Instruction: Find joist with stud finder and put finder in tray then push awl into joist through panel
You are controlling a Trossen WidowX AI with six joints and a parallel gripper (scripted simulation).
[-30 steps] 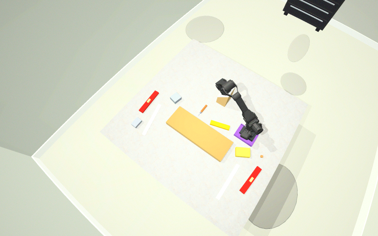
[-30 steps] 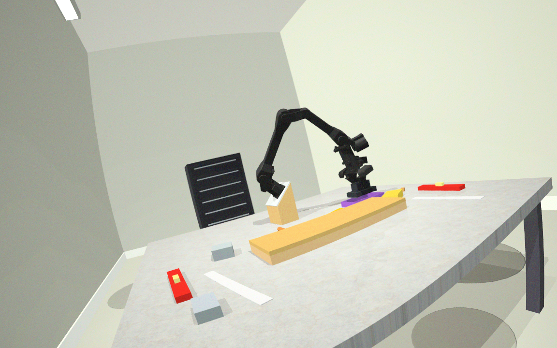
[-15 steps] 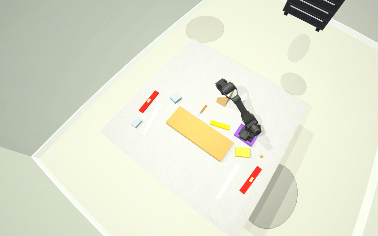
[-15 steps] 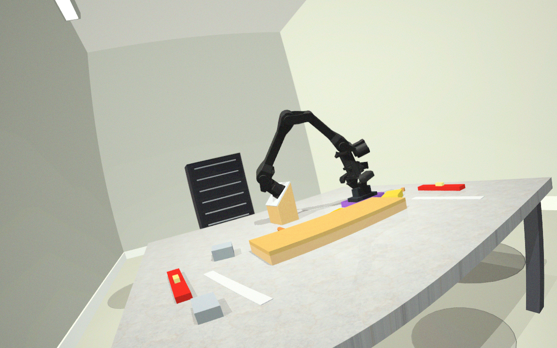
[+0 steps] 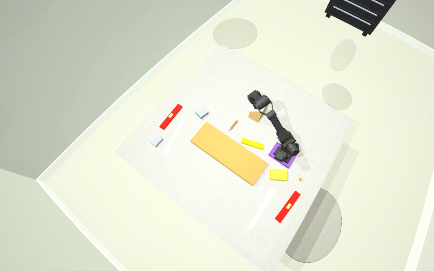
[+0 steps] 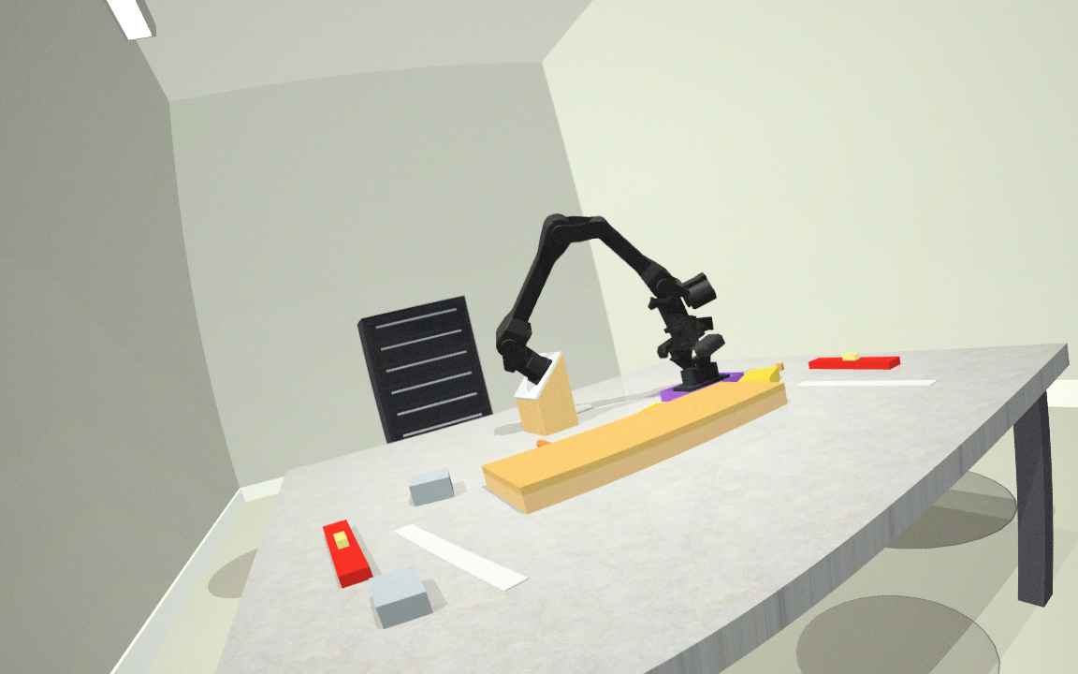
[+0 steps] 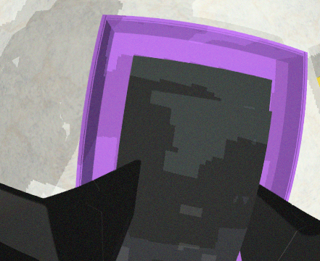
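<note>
Right now the stud finder is 20 mm to the right of my gripper tip and 20 mm above it. Also, from my gripper tip: yellow bar: 80 mm ahead, 220 mm to the right, 20 mm below; then purple tray: 10 mm to the right, 20 mm below; then yellow block: 140 mm ahead, 60 mm to the left, 20 mm below.
</note>
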